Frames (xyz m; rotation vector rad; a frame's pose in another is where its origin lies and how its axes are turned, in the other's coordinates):
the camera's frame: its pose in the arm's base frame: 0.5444 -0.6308 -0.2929 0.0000 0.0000 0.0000
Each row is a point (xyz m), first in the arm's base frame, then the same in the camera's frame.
Working: the arm's base frame: its pose in the camera's frame: -0.5444 0.6308 0.2929 0.0000 0.0000 0.0000

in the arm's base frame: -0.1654 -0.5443 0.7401
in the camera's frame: -0.7098 0.0865 1.0330
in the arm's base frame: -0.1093 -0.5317 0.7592
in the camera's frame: -0.6537 0.0991 1.0521
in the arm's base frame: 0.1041 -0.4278 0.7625
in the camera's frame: -0.4403 0.2030 1.0554
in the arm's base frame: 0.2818 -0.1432 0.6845
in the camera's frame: -0.2626 0.4876 0.9774
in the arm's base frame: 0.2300 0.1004 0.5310
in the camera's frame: -0.3144 0.7312 0.8239
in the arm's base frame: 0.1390 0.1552 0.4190
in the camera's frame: -0.4054 0.7860 0.7119
